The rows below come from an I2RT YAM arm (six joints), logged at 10 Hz.
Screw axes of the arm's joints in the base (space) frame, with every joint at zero. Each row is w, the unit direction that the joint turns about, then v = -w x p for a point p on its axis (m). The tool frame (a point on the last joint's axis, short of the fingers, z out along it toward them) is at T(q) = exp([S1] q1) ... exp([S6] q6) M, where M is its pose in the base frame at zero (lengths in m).
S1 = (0, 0, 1, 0, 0, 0)
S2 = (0, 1, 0, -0.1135, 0, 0.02)
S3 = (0, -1, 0, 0.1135, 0, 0.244)
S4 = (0, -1, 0, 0.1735, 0, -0.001)
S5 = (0, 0, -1, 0, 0.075, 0)
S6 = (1, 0, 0, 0, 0.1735, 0)
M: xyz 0.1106 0 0.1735 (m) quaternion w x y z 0.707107 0 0.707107 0
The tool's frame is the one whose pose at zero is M.
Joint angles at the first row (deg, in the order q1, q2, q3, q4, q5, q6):
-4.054 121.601 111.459 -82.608 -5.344 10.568
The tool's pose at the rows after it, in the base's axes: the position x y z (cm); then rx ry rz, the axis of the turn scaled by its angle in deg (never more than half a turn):
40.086 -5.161 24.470 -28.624 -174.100 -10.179
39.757 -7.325 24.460 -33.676 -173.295 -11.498
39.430 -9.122 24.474 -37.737 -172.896 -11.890
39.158 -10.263 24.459 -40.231 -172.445 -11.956
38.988 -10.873 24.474 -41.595 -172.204 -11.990
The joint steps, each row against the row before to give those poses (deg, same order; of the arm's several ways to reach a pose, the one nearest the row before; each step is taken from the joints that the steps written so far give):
-3.869 0.001 -0.084 -0.286 -1.333 0.000
-3.170 0.020 -0.005 0.025 -0.765 0.130
-2.601 -0.021 0.002 0.260 -0.175 0.044
-1.660 0.022 -0.001 0.023 0.000 -0.021
-0.897 -0.022 0.002 -0.001 0.000 0.000

